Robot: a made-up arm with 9 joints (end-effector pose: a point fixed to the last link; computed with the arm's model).
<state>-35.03 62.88 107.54 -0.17 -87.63 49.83 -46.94 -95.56 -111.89</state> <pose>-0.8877 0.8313 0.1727 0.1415 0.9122 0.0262 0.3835</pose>
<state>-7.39 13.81 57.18 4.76 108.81 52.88 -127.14 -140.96 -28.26</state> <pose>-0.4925 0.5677 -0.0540 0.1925 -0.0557 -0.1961 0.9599</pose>
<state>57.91 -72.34 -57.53 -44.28 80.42 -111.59 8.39 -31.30 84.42</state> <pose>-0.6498 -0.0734 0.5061 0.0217 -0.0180 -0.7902 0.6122</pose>
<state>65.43 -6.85 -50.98 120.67 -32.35 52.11 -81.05 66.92 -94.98</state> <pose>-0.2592 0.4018 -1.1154 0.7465 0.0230 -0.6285 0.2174</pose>
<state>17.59 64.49 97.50 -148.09 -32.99 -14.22 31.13 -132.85 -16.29</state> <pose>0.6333 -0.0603 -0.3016 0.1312 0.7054 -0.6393 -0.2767</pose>
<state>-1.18 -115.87 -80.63 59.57 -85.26 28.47 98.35 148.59 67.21</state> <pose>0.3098 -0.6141 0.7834 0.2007 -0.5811 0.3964 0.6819</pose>
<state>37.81 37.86 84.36 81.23 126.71 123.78 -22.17 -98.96 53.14</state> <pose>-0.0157 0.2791 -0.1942 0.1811 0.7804 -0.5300 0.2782</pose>
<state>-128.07 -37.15 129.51 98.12 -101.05 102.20 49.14 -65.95 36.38</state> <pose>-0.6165 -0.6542 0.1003 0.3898 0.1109 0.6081 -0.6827</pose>
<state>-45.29 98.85 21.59 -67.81 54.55 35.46 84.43 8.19 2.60</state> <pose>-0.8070 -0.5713 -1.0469 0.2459 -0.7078 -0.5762 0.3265</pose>
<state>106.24 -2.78 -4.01 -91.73 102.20 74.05 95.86 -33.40 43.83</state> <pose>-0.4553 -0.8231 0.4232 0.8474 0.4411 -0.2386 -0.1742</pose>
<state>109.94 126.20 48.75 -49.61 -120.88 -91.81 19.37 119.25 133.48</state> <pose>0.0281 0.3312 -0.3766 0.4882 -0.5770 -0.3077 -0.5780</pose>
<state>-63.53 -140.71 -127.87 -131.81 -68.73 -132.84 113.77 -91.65 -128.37</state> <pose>-0.2435 -0.1441 0.3828 0.5836 -0.5710 -0.5200 0.2508</pose>
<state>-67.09 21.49 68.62 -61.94 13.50 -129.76 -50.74 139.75 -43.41</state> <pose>-0.6017 -0.2520 0.1076 0.7105 -0.2830 -0.0624 -0.6413</pose>
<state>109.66 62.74 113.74 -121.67 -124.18 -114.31 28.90 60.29 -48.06</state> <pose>0.0264 0.5528 0.2108 0.8694 0.0599 0.2244 -0.4361</pose>
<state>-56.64 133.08 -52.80 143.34 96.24 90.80 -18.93 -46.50 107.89</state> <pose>0.1861 0.2347 -0.4354 0.2407 -0.7566 0.2285 0.5634</pose>
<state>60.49 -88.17 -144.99 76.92 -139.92 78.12 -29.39 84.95 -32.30</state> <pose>-0.7122 -0.1238 0.6425 0.1912 -0.6854 0.6284 0.3144</pose>
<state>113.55 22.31 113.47 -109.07 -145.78 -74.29 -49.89 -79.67 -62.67</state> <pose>0.2576 0.2116 0.5214 0.1330 -0.1284 -0.4039 0.8959</pose>
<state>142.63 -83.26 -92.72 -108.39 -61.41 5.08 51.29 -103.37 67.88</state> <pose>-0.6495 -1.0644 -0.1023 0.4329 -0.1153 -0.8736 -0.1899</pose>
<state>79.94 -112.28 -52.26 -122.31 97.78 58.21 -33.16 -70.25 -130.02</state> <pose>0.3985 0.6019 0.3577 0.2252 -0.0223 -0.4323 0.8729</pose>
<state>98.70 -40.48 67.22 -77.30 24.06 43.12 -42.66 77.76 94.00</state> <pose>-0.4765 -0.9101 -0.7969 0.0234 -0.6552 -0.1726 0.7351</pose>
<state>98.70 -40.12 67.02 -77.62 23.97 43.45 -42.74 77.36 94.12</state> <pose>-0.4854 -0.9083 -0.7966 0.0220 -0.6536 -0.1689 0.7374</pose>
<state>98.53 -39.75 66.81 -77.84 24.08 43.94 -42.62 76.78 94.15</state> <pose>-0.4933 -0.9125 -0.7898 0.0168 -0.6539 -0.1613 0.7390</pose>
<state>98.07 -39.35 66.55 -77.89 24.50 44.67 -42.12 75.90 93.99</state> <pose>-0.4999 -0.9263 -0.7719 0.0056 -0.6576 -0.1471 0.7388</pose>
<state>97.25 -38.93 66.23 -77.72 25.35 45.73 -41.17 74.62 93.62</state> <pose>-0.5044 -0.9520 -0.7388 0.0142 0.6648 0.1246 -0.7364</pose>
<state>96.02 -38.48 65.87 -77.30 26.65 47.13 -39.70 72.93 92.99</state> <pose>-0.5063 -0.9887 -0.6882 0.0433 0.6754 0.0937 -0.7302</pose>
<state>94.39 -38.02 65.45 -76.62 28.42 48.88 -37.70 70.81 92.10</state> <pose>-0.5050 -1.0336 -0.6178 0.0826 0.6880 0.0550 -0.7189</pose>
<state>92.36 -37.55 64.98 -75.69 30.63 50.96 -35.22 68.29 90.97</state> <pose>-0.5002 -1.0820 -0.5266 0.1323 0.7005 0.0104 -0.7012</pose>
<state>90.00 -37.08 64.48 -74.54 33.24 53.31 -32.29 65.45 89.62</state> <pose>-0.4916 -1.1274 -0.4161 0.1908 0.7109 -0.0373 -0.6758</pose>
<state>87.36 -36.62 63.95 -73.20 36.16 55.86 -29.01 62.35 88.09</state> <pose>-0.4794 -1.1636 -0.2892 0.2568 0.7169 -0.0851 -0.6425</pose>
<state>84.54 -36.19 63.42 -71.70 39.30 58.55 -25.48 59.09 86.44</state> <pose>-0.4629 -1.1850 -0.1514 0.3275 0.7170 -0.1295 -0.6015</pose>
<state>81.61 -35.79 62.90 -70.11 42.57 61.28 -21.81 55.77 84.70</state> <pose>-0.4436 -1.1885 -0.0094 0.3997 0.7103 -0.1680 -0.5545</pose>
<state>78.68 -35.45 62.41 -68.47 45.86 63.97 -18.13 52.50 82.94</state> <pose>-0.4216 -1.1736 0.1293 0.4702 0.6970 -0.1986 -0.5037</pose>
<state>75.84 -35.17 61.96 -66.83 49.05 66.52 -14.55 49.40 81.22</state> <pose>-0.3983 -1.1427 0.2579 0.5358 0.6784 -0.2205 -0.4518</pose>
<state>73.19 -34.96 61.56 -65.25 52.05 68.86 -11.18 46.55 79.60</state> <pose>-0.3747 -1.1003 0.3713 0.5943 0.6563 -0.2342 -0.4017</pose>
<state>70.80 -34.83 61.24 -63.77 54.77 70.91 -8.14 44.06 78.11</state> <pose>-0.3522 -1.0521 0.4666 0.6441 0.6330 -0.2409 -0.3557</pose>
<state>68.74 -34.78 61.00 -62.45 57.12 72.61 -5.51 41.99 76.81</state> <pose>-0.3318 -1.0038 0.5427 0.6844 0.6108 -0.2424 -0.3158</pose>
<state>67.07 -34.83 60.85 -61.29 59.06 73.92 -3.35 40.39 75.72</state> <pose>-0.3138 -0.9603 0.6006 0.7155 0.5917 -0.2406 -0.2829</pose>
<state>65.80 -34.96 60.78 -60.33 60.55 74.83 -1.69 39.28 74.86</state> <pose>-0.2991 -0.9250 0.6424 0.7378 0.5770 -0.2372 -0.2576</pose>
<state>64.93 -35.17 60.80 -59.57 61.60 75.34 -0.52 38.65 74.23</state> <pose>-0.2877 -0.8998 0.6701 0.7524 0.5675 -0.2334 -0.2396</pose>
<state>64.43 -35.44 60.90 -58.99 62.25 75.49 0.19 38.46 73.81</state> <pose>-0.2795 -0.8849 0.6865 0.7602 0.5631 -0.2301 -0.2281</pose>
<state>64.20 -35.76 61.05 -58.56 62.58 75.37 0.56 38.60 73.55</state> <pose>-0.2736 -0.8781 0.6949 0.7632 0.5628 -0.2273 -0.2216</pose>
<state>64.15 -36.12 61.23 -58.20 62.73 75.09 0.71 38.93 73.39</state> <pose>-0.2687 -0.8764 0.6985 0.7635 0.5648 -0.2248 -0.2180</pose>
